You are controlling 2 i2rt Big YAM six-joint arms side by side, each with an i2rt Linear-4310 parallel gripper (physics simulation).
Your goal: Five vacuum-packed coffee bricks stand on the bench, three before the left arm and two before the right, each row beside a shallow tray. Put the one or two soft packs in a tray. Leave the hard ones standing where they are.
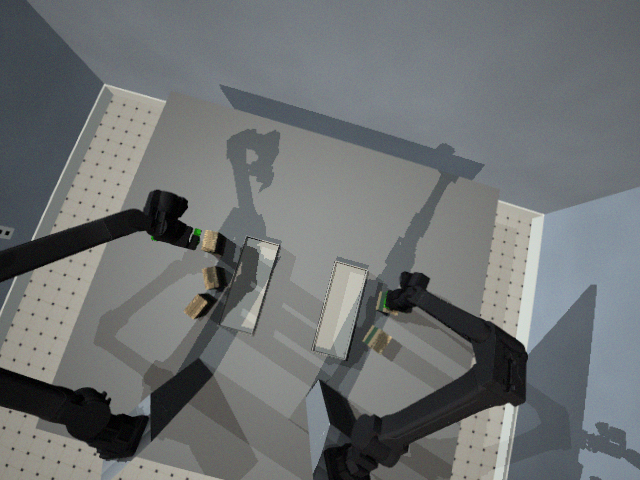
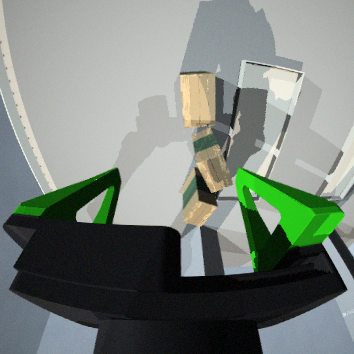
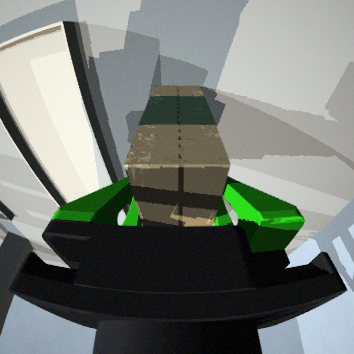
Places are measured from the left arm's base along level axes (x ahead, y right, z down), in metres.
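Pixels of known places: left gripper, fingertip midpoint: (image 1: 184,238) (image 2: 177,174); right gripper, fingertip midpoint: (image 1: 390,303) (image 3: 177,174); left arm's base, link origin: (image 1: 126,437); right arm's base, link origin: (image 1: 345,467).
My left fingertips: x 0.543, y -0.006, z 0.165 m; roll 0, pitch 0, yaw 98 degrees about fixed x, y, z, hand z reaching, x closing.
Ahead of a thing's pixels: the offset from my left fingertips to its top centre. Level surfaces: height alone.
Three tan coffee bricks stand in a row at the left: the back one {dx +0.021, dy +0.034, dz +0.156 m} (image 1: 210,241) (image 2: 198,102), the middle one {dx -0.122, dy +0.059, dz +0.156 m} (image 1: 211,277) (image 2: 215,170) and the front one {dx -0.236, dy +0.020, dz +0.156 m} (image 1: 196,305) (image 2: 200,209). They stand beside the left tray (image 1: 236,329) (image 2: 273,67). My left gripper (image 1: 175,235) (image 2: 177,174) is open and empty, left of the back brick. My right gripper (image 1: 388,301) (image 3: 177,174) is shut on the back right brick {dx -0.153, dy +0.787, dz +0.156 m} (image 1: 380,305) (image 3: 177,145), its fingers against both sides; whether it touches the bench is hidden. The front right brick {dx -0.306, dy +0.745, dz +0.156 m} (image 1: 378,339) stands near the right tray {dx -0.202, dy +0.593, dz +0.274 m} (image 1: 336,315) (image 3: 55,85).
The two trays lie side by side between the brick rows on the grey bench {dz +0.297 m} (image 1: 330,175). Dark upright panels (image 1: 178,395) (image 1: 336,413) stand near the arm bases. Perforated strips (image 1: 98,165) run along the bench sides. Arm shadows fall over the trays and bench.
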